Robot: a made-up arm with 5 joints.
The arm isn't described. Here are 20 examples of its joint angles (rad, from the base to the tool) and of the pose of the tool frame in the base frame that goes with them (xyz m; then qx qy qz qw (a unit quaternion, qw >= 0)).
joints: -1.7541 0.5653 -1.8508 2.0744 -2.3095
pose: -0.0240 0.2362 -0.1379 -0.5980 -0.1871 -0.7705 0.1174
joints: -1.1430 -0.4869 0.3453 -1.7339 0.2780
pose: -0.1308 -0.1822 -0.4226 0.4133 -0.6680 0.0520 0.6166
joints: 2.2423 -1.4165 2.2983 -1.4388 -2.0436
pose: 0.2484 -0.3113 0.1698 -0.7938 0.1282 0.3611 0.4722
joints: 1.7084 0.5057 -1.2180 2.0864 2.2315
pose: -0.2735 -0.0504 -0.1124 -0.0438 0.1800 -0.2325 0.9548
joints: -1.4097 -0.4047 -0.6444 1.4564 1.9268
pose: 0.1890 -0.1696 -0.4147 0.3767 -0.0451 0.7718 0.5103
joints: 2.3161 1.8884 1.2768 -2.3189 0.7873
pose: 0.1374 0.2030 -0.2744 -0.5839 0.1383 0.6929 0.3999
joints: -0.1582 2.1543 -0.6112 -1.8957 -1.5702
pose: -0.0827 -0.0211 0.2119 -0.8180 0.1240 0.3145 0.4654
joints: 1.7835 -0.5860 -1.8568 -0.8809 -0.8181
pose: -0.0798 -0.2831 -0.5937 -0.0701 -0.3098 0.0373 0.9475
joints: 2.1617 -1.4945 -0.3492 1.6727 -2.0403
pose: 0.0720 0.1341 -0.4492 0.4946 0.6161 0.3650 0.4924
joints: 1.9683 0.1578 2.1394 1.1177 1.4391
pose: 0.4183 -0.2035 -0.3687 0.2188 -0.0674 0.8589 0.4582
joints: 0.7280 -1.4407 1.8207 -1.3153 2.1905
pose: 0.0583 0.2484 0.1328 -0.8090 -0.2780 -0.4241 0.2973
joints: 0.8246 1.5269 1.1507 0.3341 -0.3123
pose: -0.2990 0.2413 -0.5609 -0.4554 0.0199 -0.7885 0.4129
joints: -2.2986 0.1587 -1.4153 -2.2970 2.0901
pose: 0.0840 0.2779 -0.2475 0.8186 0.2483 -0.4996 0.1366
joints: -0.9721 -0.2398 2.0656 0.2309 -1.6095
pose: -0.4544 0.3692 -0.1126 0.4145 0.7472 -0.3077 0.4186
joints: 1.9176 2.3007 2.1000 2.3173 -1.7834
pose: -0.0385 0.1194 -0.3791 0.7474 -0.1152 -0.6360 0.1536
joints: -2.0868 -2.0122 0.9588 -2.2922 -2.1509
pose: -0.0849 -0.3886 -0.0150 0.0606 0.8097 0.2825 0.5107
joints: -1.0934 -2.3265 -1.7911 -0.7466 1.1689
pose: -0.1929 0.3807 -0.2125 -0.8179 0.2221 0.4795 0.2274
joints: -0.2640 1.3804 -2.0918 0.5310 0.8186
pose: 0.3943 -0.0361 0.0163 -0.2827 0.4567 0.7607 0.3644
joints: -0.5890 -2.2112 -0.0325 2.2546 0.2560
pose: -0.3344 -0.0553 -0.3943 0.3494 0.4920 0.7970 0.0245
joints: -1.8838 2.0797 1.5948 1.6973 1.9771
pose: 0.2174 -0.1338 -0.4311 0.1534 -0.9117 0.0520 0.3776
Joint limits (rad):
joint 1: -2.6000..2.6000
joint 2: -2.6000..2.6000
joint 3: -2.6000..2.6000
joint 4: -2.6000..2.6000
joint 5: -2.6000..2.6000
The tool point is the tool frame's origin. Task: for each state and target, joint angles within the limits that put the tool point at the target. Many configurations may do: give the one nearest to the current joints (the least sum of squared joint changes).
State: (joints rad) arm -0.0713 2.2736 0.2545 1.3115 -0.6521
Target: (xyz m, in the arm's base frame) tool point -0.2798 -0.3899 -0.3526
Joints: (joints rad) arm -0.7559 2.2265 0.8319 0.8029 -0.5457
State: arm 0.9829 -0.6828 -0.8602 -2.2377 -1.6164
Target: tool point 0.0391 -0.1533 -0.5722
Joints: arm 1.0166 -0.4792 -1.3969 -1.9215 -1.7295
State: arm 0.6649 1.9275 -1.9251 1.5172 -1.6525
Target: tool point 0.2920 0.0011 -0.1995
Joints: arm 0.4059 1.9938 -2.2406 2.0543 -1.8191
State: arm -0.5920 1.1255 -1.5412 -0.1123 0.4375
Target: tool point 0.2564 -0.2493 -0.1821
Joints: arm -0.4108 0.6502 -1.3734 -0.5507 0.7239
